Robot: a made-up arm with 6 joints.
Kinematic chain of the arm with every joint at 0, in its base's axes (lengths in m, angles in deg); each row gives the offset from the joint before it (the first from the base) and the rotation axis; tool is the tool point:
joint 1: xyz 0 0 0.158 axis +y
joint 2: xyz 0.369 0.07 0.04 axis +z
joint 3: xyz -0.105 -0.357 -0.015 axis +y
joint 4: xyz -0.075 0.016 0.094 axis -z
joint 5: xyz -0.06 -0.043 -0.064 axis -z
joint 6: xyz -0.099 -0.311 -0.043 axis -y
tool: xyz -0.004 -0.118 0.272
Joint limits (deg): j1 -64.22..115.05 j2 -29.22..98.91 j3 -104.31..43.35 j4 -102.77..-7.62 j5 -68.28..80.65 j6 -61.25..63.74
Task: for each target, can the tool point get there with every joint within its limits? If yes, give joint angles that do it. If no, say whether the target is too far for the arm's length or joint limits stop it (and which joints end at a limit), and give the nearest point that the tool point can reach.
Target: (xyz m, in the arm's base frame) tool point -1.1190 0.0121 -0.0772
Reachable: no: joint limits stop it (at a limit: joint 1, joint 4, joint 6) | nearest point -0.8987 0.0075 -0.2081 | short by 0.256 m
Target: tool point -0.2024 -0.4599 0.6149
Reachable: yes | joints -25.48 -13.37 -86.21 -92.13 -12.56 52.58
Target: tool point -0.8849 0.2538 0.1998
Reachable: no: joint limits stop it (at a limit: joint 1, joint 2, joint 3, joint 4, joint 6) | nearest point -0.5931 0.0910 0.2096 | short by 0.334 m
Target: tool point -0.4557 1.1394 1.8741
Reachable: no: too far | nearest point 0.0699 0.3833 1.1919 | short by 1.146 m
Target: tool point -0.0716 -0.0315 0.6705
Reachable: yes | joints -37.70 -11.33 -52.44 -93.53 -55.70 16.40
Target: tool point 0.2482 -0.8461 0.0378
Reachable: yes | joints 45.44 28.59 -24.13 -23.33 60.23 -24.02
